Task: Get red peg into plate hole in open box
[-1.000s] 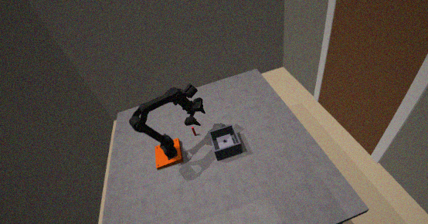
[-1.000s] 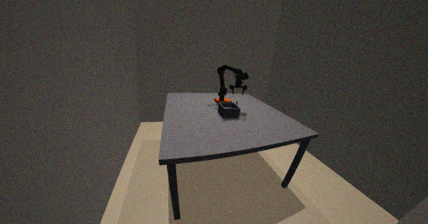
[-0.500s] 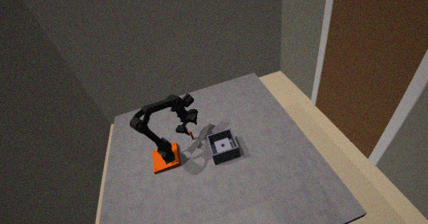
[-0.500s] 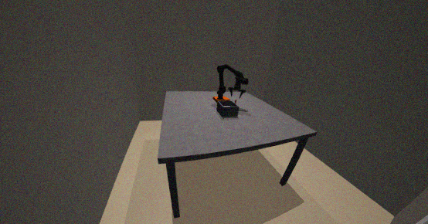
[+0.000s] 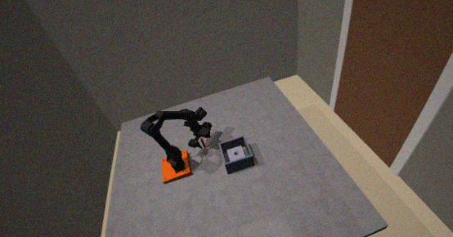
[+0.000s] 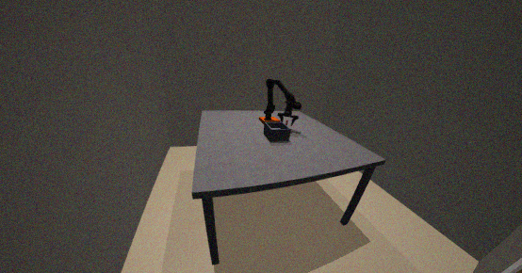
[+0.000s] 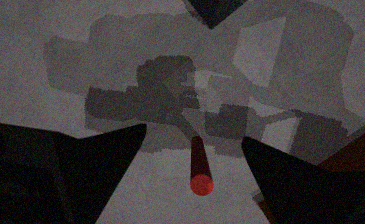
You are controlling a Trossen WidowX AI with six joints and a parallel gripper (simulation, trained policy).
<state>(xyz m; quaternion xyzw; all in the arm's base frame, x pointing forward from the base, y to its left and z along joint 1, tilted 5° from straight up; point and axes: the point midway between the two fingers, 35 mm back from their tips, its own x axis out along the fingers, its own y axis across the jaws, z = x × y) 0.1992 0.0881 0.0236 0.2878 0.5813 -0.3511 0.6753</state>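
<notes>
My gripper tip is 2 cm past the red peg and 1 cm to the right of it. Round my gripper tip: plate (13 cm ahead, 19 cm to the right, 1 cm above); dark box (13 cm ahead, 19 cm to the right, 1 cm below).
</notes>
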